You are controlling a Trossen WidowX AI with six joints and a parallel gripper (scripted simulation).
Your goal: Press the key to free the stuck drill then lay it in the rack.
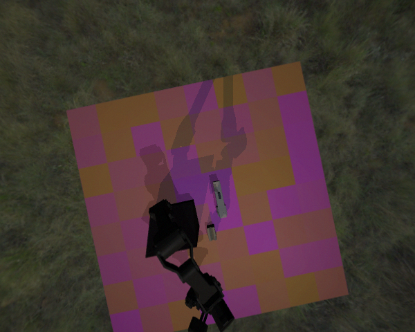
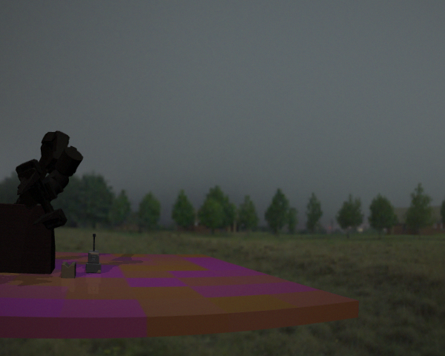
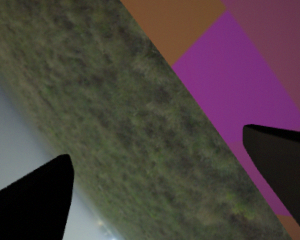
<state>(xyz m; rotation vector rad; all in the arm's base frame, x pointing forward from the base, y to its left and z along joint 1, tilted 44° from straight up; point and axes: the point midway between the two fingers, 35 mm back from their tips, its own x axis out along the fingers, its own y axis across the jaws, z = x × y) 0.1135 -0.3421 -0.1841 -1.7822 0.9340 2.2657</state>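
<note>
The thin dark key lies 450 mm to the left of my gripper tip, 160 mm ahead of it and 100 mm below it. The rest, counted from my gripper tip: grey block (420 mm to the left, 160 mm below, 160 mm ahead); drill (400 mm to the left, 160 mm ahead, 150 mm below); grey rack (250 mm to the left, 180 mm below, 90 mm ahead).
</note>
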